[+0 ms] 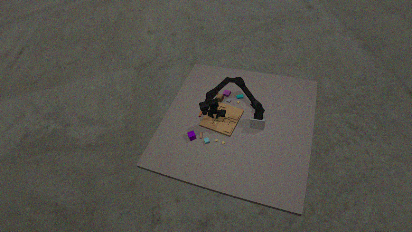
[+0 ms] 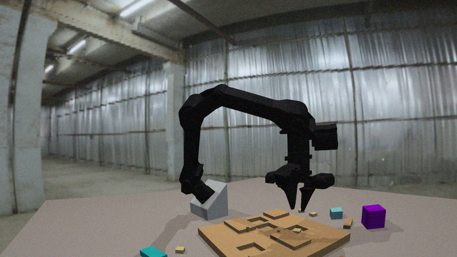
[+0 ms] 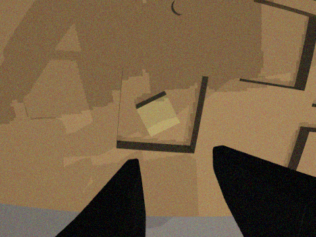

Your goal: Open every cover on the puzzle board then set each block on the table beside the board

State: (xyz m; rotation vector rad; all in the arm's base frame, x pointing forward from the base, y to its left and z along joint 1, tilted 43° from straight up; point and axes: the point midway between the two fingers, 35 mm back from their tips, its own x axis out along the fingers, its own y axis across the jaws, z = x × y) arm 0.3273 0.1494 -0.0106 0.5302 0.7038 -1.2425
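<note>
Right now my gripper tip is 8 cm past the teal block, 36 cm to the left of it and 7 cm above it. The rest, counted from my gripper tip: purple cube: 13 cm ahead, 20 cm to the left, 5 cm below; orange piece: 7 cm ahead, 16 cm to the left, 7 cm below; light blue block: 19 cm to the left, 7 cm below.
</note>
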